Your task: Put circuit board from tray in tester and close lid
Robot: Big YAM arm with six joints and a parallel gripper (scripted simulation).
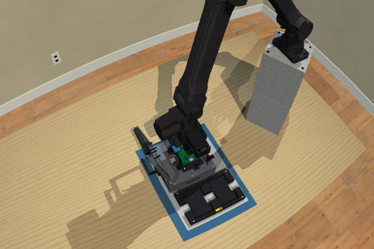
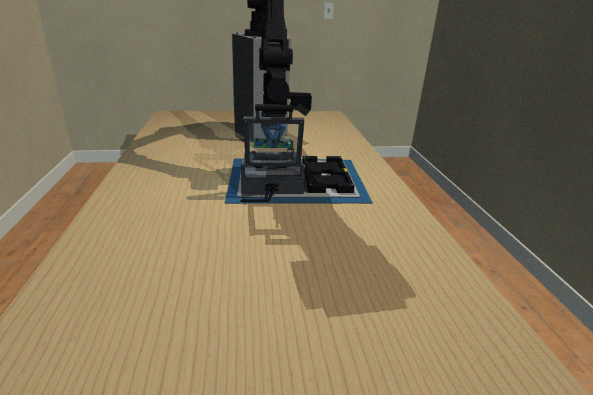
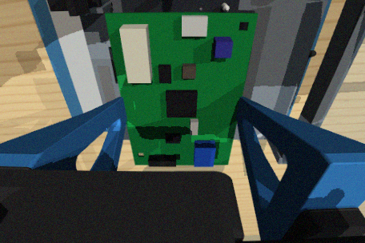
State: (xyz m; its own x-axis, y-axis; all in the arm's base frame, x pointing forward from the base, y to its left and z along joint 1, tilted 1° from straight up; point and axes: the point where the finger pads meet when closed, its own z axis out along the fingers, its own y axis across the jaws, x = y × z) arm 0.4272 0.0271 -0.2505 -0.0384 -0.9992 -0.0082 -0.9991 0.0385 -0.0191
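The grey tester is 3 cm ahead of my hand, 3 cm to the left of it and 1 cm below it. Also, from my hand: black latch hook: 6 cm behind, 6 cm to the left, 4 cm below; then lid: 12 cm ahead, 1 cm to the right, 6 cm above; then green circuit board: right at my hand.
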